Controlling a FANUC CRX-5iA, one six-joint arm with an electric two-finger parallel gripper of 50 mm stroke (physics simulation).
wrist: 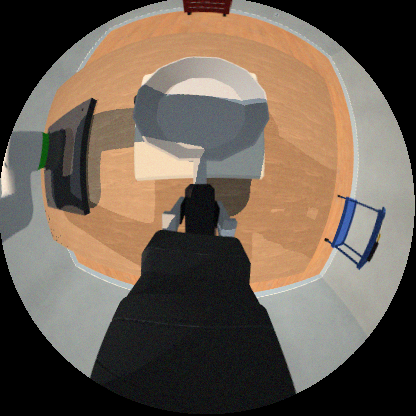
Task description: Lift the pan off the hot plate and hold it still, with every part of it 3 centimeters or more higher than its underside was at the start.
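Places are measured from the arm's base along level axes (x ahead, y left, z up), in centimetres.
Pixels of known places: gripper, between the fingertips: (pixel 199 206); arm's base, origin of its link: (pixel 54 149).
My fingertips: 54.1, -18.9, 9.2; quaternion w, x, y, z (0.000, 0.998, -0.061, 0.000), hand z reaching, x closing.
Note:
For each thing: its middle in the pictures, then the offset to it from my fingertips, as dx, dy, dz. "spot": a spot on its surface instead. Level surfaces: height alone.
- pan, middle of its body: (pixel 199 165) +0.1, +5.1, +0.3
- hot plate, a spot on its surface: (pixel 162 162) spot: -6.3, +6.0, -5.6
- wooden table top, height of its surface: dz -11.8
The pan (pixel 202 117), light grey with a faceted rim, is over the hot plate (pixel 162 162), a cream square block, in the upper middle of the wrist view. The pan looks level, and its far half is sunlit. Its underside is hidden, so I cannot tell how large any gap to the hot plate is. The pan's handle runs toward me and ends in a black grip. My gripper (pixel 199 206) is shut on the handle, with a grey finger on each side of the black grip.
A dark, upright screen-like panel (pixel 72 160) stands left of the hot plate, beside a grey arm part with a green band (pixel 44 151). The wooden table top (pixel 300 150) lies under everything. A blue cart (pixel 345 222) stands beyond its right edge, and a dark red object (pixel 207 6) beyond the far edge.

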